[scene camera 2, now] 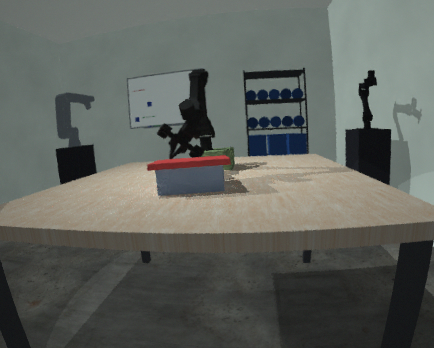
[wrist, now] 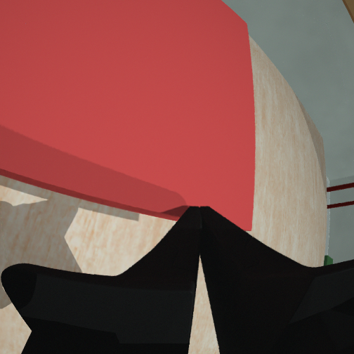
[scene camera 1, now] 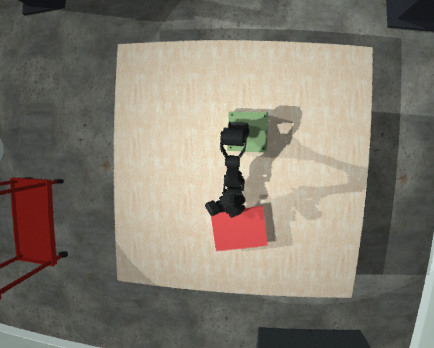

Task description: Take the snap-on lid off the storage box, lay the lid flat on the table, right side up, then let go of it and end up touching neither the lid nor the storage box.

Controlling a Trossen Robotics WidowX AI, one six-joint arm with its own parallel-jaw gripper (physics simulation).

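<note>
The red lid (scene camera 1: 240, 232) (scene camera 2: 190, 162) (wrist: 130, 100) sits on top of the blue-grey storage box (scene camera 2: 191, 181). The lid hides the box in the view from above. My gripper (scene camera 2: 172, 156) (wrist: 197, 215) is shut, with its fingertips together and nothing between them. In the wrist view the fingertips overlap the lid's arm-side edge, near one corner, and their shadow on the lid meets them. They are at or very close to the lid; whether they touch it I cannot tell. In the view from above, the arm covers the fingertips.
The arm's green base plate (scene camera 1: 259, 142) (scene camera 2: 229, 158) is on the wooden table (scene camera 1: 165, 150) (scene camera 2: 300, 210), behind the box in scene camera 2. A red-framed object (scene camera 1: 32, 220) stands off the table's left side in the view from above. A rack (scene camera 2: 245, 112) stands in the background.
</note>
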